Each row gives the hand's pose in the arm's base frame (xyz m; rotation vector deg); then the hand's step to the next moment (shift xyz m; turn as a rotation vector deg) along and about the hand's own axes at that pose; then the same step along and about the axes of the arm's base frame.
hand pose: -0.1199 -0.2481 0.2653 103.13 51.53 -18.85
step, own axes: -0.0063 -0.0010 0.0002 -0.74 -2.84 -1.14
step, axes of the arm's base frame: -0.0050 -0.0027 0.0030 -2.73 1.18 -1.03
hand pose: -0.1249 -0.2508 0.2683 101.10 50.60 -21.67
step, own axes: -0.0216 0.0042 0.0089 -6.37 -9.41 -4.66
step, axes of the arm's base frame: -0.0101 -0.0169 0.0132 -11.83 3.24 -0.60
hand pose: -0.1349 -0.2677 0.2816 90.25 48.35 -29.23
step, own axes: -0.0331 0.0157 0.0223 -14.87 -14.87 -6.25
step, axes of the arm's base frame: -0.0062 -0.0296 0.0304 -21.61 2.93 2.38
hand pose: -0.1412 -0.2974 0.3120 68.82 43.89 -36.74
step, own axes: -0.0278 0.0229 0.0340 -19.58 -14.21 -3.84
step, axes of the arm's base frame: 0.0075 -0.0263 0.0413 -23.47 0.93 6.96
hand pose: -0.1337 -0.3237 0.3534 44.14 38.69 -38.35
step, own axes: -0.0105 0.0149 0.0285 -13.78 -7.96 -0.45
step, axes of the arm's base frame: 0.0131 -0.0115 0.0290 -14.34 -0.02 6.91
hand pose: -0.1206 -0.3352 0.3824 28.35 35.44 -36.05
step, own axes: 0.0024 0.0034 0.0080 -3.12 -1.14 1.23
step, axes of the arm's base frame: 0.0068 -0.0033 0.0049 -2.30 -0.33 2.67
